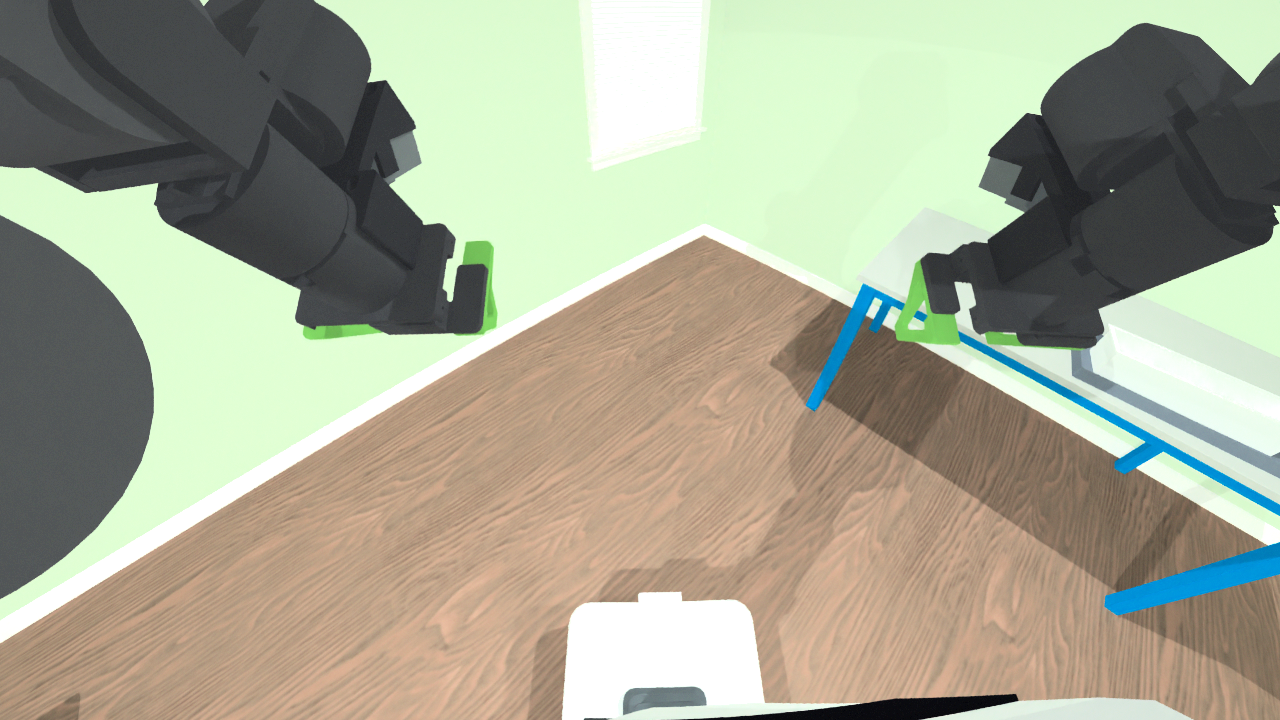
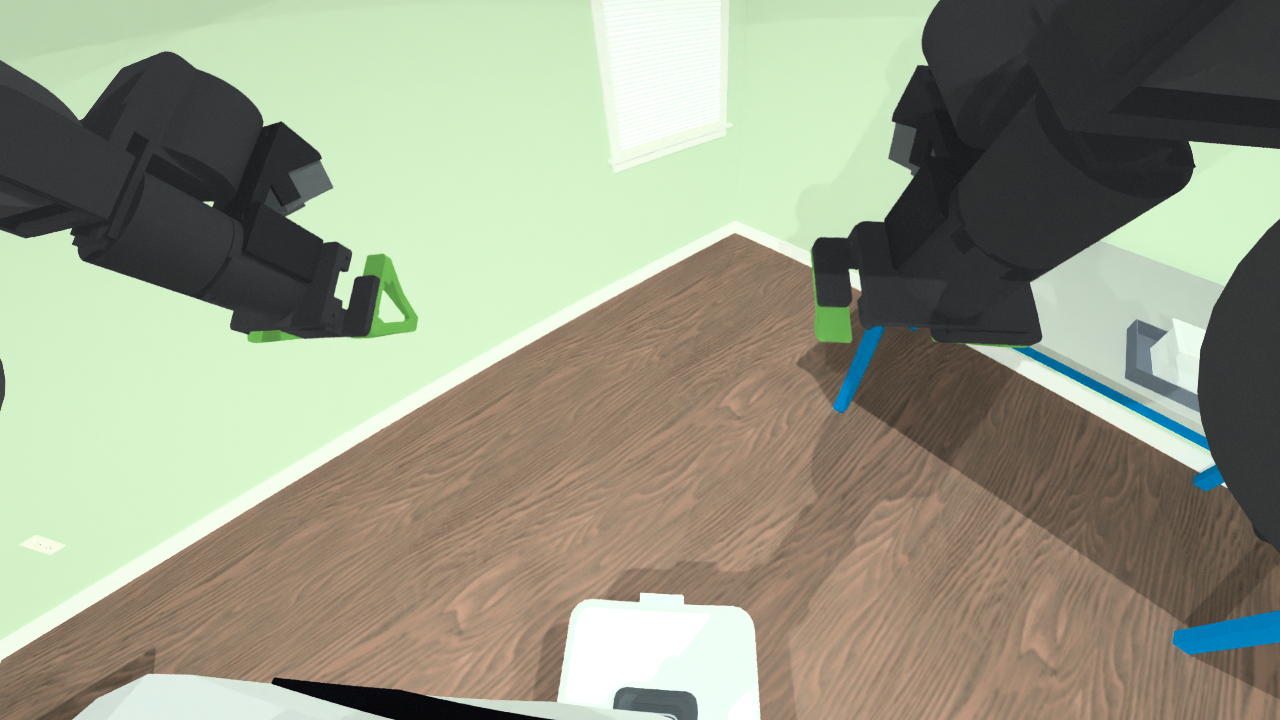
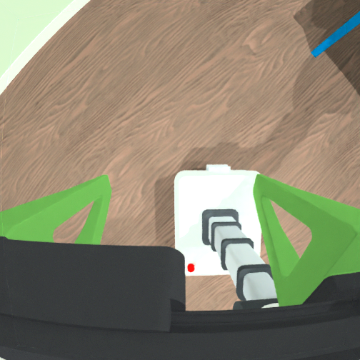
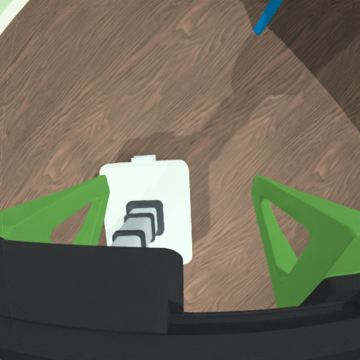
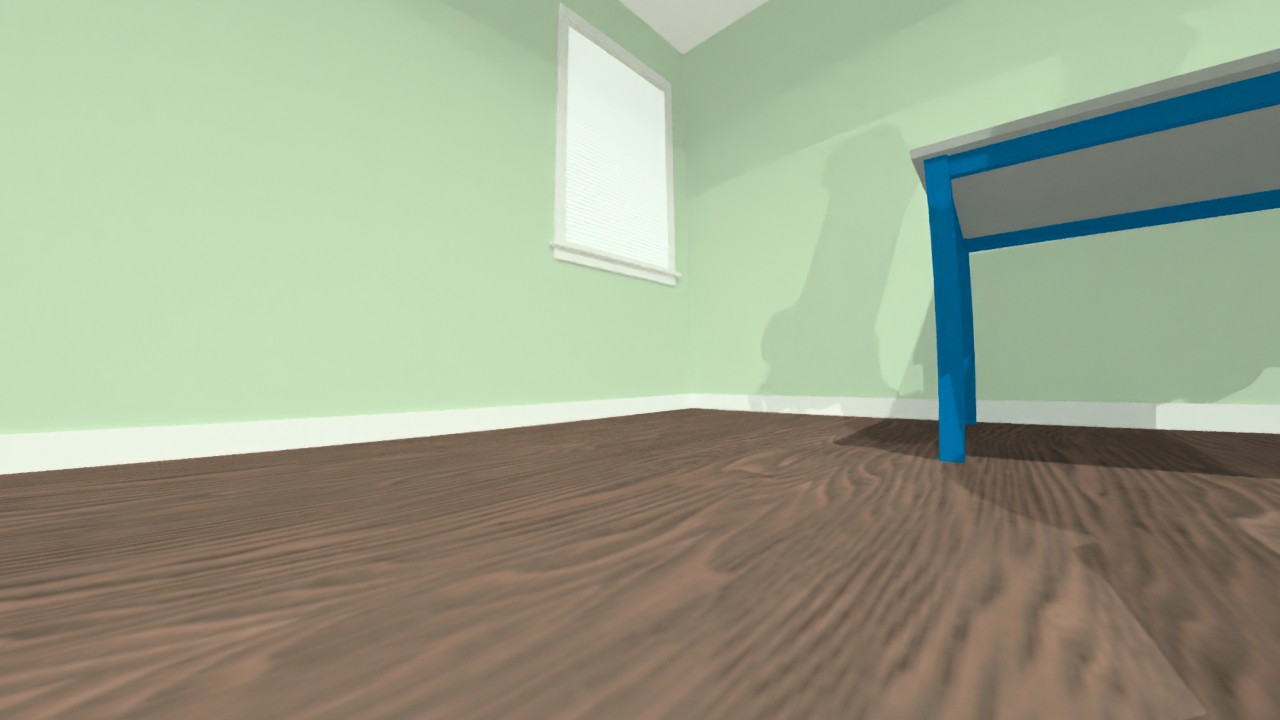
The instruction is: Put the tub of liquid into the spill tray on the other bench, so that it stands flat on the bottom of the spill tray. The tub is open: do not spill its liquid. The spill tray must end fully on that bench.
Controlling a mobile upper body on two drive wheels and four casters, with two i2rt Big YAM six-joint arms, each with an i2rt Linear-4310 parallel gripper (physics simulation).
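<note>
My left gripper (image 1: 402, 331) (image 2: 331, 334) (image 3: 181, 182) is open, with no object between its green fingers. My right gripper (image 1: 984, 338) (image 2: 904, 340) (image 4: 180, 182) is open and empty too. Both hang in the air, apart from the bench (image 1: 913, 246) (image 2: 1092, 286) (image 5: 950, 313) at the right. A slate-grey rimmed tray (image 1: 1082, 362) (image 2: 1136, 353) lies on this bench, with a white box-shaped container (image 1: 1172, 358) (image 2: 1179, 353) in or on it. Both are cut off or partly hidden by my right arm, and I cannot see any liquid. The tub cannot be identified with certainty.
The bench's blue legs stand on the wooden floor (image 1: 537, 447) (image 2: 537, 447) (image 5: 537, 582). Green walls meet in a corner ahead, near a window (image 1: 646, 80) (image 2: 666, 71) (image 5: 613, 152). My white base (image 1: 662, 640) (image 2: 657, 649) (image 3: 192, 200) (image 4: 172, 187) shows below.
</note>
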